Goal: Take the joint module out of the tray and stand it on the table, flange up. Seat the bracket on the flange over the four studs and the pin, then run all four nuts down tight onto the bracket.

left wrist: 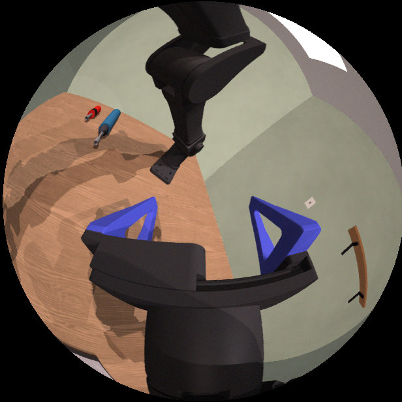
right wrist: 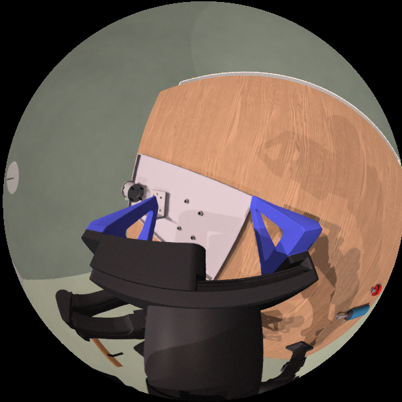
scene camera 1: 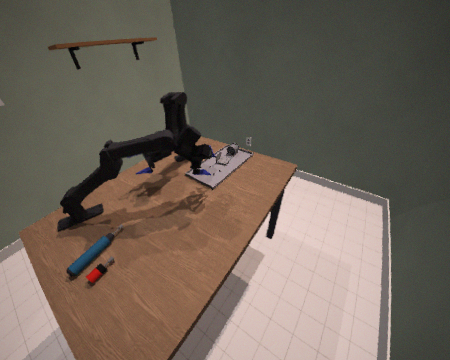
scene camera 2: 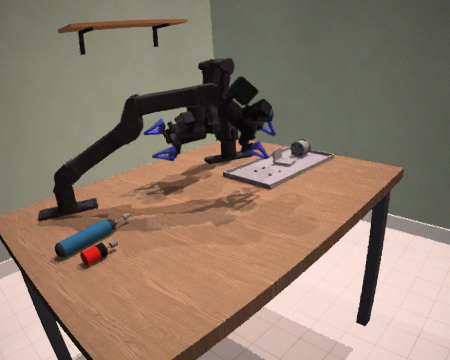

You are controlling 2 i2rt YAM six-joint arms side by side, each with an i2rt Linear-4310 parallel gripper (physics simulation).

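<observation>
The grey joint module (scene camera 1: 232, 149) (scene camera 2: 301, 147) (right wrist: 131, 191) lies on its side at the far end of the tray (scene camera 2: 310, 160) (right wrist: 220, 200). The pale bracket (scene camera 1: 223, 159) (scene camera 2: 284, 159) (right wrist: 161, 202) lies in the tray beside it. Several small dark nuts (scene camera 2: 264, 168) (right wrist: 200, 213) stand spread out in the tray's nearer half. My right gripper (scene camera 1: 212, 165) (scene camera 2: 270, 146) (right wrist: 203, 201) is open and empty, above and beside the tray. My left gripper (scene camera 2: 149, 145) (left wrist: 202, 201) is open and empty, raised over the table away from the tray; in scene camera 1 it is partly hidden.
A blue driver (scene camera 1: 90, 256) (scene camera 2: 85, 238) (left wrist: 111, 120) (right wrist: 357, 312) and a shorter red driver (scene camera 1: 96, 274) (scene camera 2: 92, 254) (left wrist: 94, 111) (right wrist: 377, 290) lie side by side near the right arm's base. The two arms cross close together. A wall shelf (scene camera 1: 102, 44) (scene camera 2: 122, 25) hangs behind.
</observation>
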